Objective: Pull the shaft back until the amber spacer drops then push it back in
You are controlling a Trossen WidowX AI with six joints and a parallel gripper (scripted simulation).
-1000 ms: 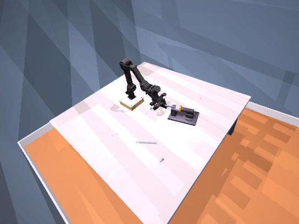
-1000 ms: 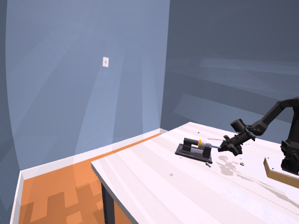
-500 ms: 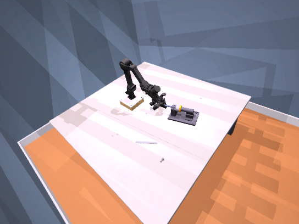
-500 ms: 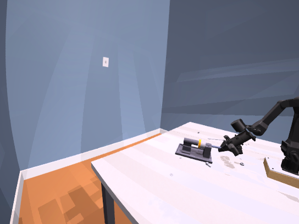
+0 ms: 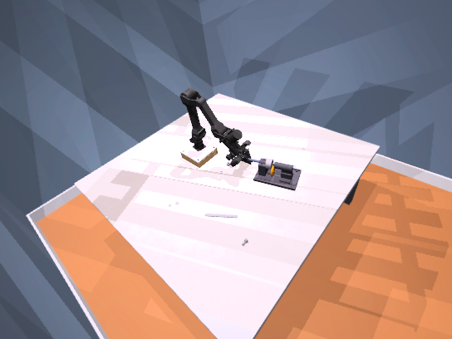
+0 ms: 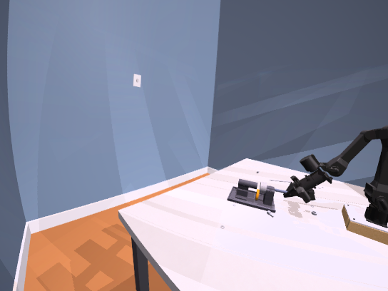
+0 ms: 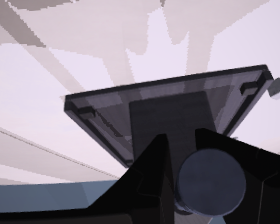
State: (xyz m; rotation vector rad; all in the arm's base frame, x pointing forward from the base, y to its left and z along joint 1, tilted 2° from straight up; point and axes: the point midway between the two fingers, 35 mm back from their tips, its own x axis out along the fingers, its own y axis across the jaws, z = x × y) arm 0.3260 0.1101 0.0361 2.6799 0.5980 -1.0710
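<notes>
Right now the shaft is 30 mm ahead of my gripper tip, 20 mm to the left of it and 20 mm above it. From my gripper tip the other things lie so: amber spacer: 110 mm ahead, 50 mm to the left, 20 mm below; then pale spacer: 80 mm ahead, 40 mm to the left, 20 mm above.
</notes>
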